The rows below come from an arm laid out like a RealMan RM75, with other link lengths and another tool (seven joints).
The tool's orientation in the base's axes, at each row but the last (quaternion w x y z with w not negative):
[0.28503 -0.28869 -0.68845 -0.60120]
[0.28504 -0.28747 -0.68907 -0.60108]
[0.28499 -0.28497 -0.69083 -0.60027]
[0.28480 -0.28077 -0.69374 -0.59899]
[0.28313 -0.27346 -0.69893 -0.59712]
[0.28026 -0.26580 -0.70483 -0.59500]
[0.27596 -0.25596 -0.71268 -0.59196]
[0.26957 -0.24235 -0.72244 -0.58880]
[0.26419 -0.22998 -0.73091 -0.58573]
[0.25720 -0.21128 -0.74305 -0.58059]
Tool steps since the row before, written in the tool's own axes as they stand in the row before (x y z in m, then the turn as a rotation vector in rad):
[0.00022 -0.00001 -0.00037 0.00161 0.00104 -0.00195]
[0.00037 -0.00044 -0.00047 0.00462 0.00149 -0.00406]
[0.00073 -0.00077 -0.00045 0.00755 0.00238 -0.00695]
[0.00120 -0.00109 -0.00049 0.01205 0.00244 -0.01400]
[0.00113 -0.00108 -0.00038 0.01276 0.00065 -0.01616]
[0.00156 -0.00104 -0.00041 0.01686 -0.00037 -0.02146]
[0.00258 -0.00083 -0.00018 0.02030 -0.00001 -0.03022]
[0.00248 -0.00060 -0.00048 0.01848 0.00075 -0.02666]
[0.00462 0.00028 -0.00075 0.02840 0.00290 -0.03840]
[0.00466 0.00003 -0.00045 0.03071 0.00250 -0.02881]
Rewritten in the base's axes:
[-0.00014 -0.00036 0.00020 -0.00022 -0.00173 0.00210]
[-0.00055 -0.00050 0.00003 -0.00181 -0.00361 0.00487]
[-0.00104 -0.00050 0.00008 -0.00299 -0.00623 0.00796]
[-0.00158 -0.00056 0.00021 -0.00559 -0.01299 0.01214]
[-0.00153 -0.00047 0.00013 -0.00722 -0.01534 0.01170]
[-0.00180 -0.00050 0.00045 -0.01040 -0.02056 0.01463]
[-0.00241 -0.00022 0.00124 -0.01183 -0.02900 0.01857]
[-0.00218 -0.00050 0.00132 -0.01035 -0.02542 0.01731]
[-0.00322 -0.00055 0.00337 -0.01507 -0.03618 0.02744]
[-0.00355 -0.00036 0.00303 -0.01843 -0.02693 0.02673]

